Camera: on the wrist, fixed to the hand. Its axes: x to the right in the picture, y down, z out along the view.
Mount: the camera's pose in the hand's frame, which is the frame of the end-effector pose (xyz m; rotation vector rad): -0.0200 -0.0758 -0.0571 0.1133 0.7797 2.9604
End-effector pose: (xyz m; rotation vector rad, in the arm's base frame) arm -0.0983 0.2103 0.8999 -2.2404 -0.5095 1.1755
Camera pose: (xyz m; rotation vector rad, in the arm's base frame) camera -0.0671 0.2410 0.9865 0.8276 -2.3107 -0.2068
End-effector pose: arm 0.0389 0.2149 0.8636 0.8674 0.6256 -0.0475
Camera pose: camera -0.0274 0.2023 0.7939 -1.0492 0.5208 -2.8381
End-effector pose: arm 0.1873 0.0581 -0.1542 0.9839 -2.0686 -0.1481
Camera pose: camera 0.2806 0.0326 -0.1610 -2.0187 -0.8291 1.4138
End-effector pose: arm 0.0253 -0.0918 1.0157 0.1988 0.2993 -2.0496
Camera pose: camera -0.0311 -0.0235 0.9761 0.7659 0.0482 1.0096
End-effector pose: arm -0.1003 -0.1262 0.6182 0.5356 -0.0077 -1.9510
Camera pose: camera -0.1381 -0.0624 0.5557 0.4996 -0.2402 1.1519
